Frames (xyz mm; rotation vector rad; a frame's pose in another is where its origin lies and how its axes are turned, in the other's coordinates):
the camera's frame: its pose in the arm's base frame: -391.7 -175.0 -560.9 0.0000 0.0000 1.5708
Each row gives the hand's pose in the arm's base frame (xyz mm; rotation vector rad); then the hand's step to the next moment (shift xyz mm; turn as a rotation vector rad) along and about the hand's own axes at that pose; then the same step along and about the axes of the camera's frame.
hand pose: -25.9 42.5 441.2 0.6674 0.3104 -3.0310
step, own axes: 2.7 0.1 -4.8 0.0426 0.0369 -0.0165
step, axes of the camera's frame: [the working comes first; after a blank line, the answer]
step, axes of the arm's base frame: -0.5 0.9 -5.4 -0.0295 -0.0320 -0.0394

0.9 0.5 -5.4 -0.0320 0.0295 -0.0394
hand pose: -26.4 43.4 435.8 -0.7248 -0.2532 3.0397
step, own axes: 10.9 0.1 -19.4 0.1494 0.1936 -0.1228
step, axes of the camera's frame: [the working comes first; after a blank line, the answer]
step, axes of the arm's base frame: -1.0 3.4 -22.0 -0.0723 -0.1655 -0.2056

3.4 1.0 -22.0 -0.1655 0.0723 -0.2056
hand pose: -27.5 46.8 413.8 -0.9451 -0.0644 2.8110
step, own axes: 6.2 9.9 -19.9 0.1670 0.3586 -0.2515
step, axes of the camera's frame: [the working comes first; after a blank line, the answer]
step, axes of the arm's base frame: 5.6 -8.9 -20.5 -0.0335 -0.3266 -0.3346

-8.9 -5.6 -20.5 -0.3266 0.0335 -0.3346
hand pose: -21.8 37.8 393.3 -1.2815 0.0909 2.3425
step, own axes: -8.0 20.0 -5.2 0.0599 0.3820 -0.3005
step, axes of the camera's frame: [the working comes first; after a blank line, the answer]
step, axes of the arm's base frame: -0.9 -22.1 0.3 0.0436 -0.4000 -0.2791

-22.1 0.9 0.3 -0.4000 -0.0436 -0.2791
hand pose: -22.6 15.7 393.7 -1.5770 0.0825 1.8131
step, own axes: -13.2 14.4 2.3 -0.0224 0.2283 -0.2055
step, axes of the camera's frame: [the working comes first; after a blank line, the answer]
step, axes of the arm's base frame: -9.9 -15.7 6.5 0.0473 -0.2789 -0.1218

-15.7 9.9 6.5 -0.2789 -0.0473 -0.1218
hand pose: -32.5 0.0 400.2 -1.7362 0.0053 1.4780
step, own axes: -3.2 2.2 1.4 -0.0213 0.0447 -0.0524
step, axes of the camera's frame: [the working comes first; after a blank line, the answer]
step, axes of the arm's base frame: -3.2 -2.2 1.4 0.0140 -0.0699 -0.0105

-2.2 3.2 1.4 -0.0699 -0.0140 -0.0105
